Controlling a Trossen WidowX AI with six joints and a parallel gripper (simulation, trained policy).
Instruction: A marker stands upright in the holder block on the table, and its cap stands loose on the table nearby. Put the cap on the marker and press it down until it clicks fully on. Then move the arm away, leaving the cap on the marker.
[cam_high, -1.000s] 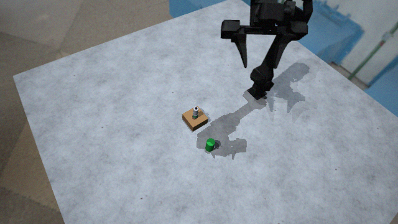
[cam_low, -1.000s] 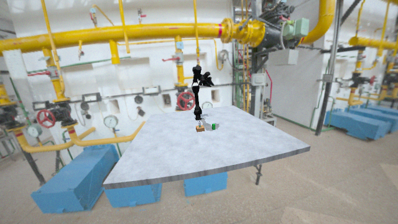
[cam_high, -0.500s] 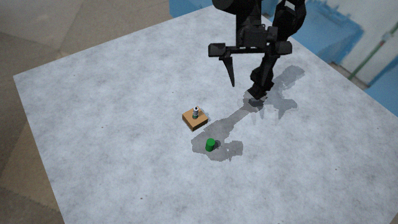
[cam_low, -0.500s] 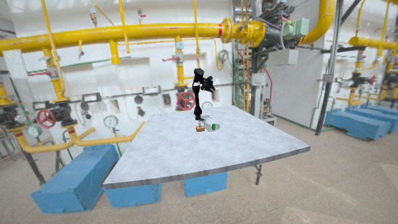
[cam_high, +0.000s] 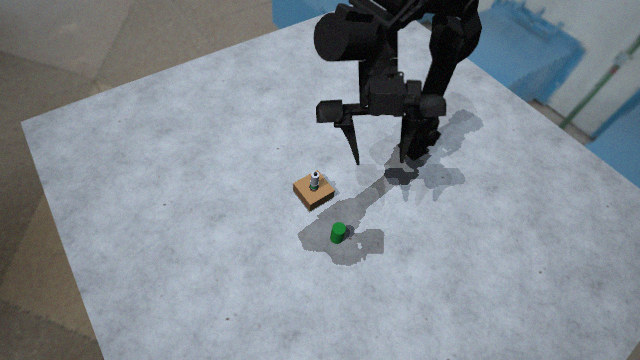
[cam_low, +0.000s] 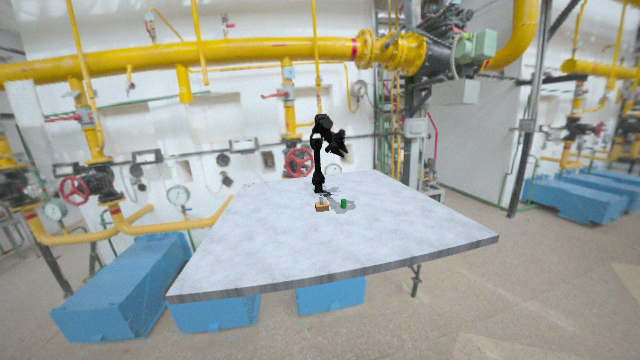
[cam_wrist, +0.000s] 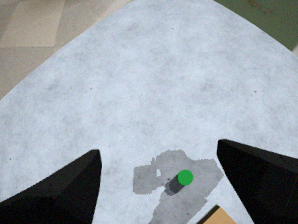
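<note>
Now: the green cap 2 cm ahead of my gripper tip, 3 cm to the right of it and 28 cm below it. Round my gripper tip: holder block: 16 cm to the right, 29 cm below.
</note>
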